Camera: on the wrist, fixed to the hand. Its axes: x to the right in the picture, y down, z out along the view.
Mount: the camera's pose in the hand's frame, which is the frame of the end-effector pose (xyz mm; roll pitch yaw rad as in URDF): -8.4 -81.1 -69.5 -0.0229 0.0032 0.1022
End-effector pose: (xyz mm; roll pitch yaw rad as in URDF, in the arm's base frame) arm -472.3 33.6 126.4 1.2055 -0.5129 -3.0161
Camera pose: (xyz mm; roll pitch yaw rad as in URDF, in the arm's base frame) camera -509.5 -7.3 34.6 1.1569 -0.6067 -2.9681
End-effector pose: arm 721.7 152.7 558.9 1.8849 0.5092 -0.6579
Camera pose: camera 750.2 245.9 514.4 1.8480 0.4108 -0.6890
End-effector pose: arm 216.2 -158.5 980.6 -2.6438 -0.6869 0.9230
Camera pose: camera 143.7 -191.2 1052.4 -2.5969 -0.6377 0.8093
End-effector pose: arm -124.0 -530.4 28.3 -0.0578 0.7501 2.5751
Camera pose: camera -36.0 -485.7 -13.3 0.0149 0.7543 2.7151
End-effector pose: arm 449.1 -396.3 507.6 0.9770 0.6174 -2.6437
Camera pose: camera 514.9 -374.4 425.9 0.9918 0.5333 -2.5743
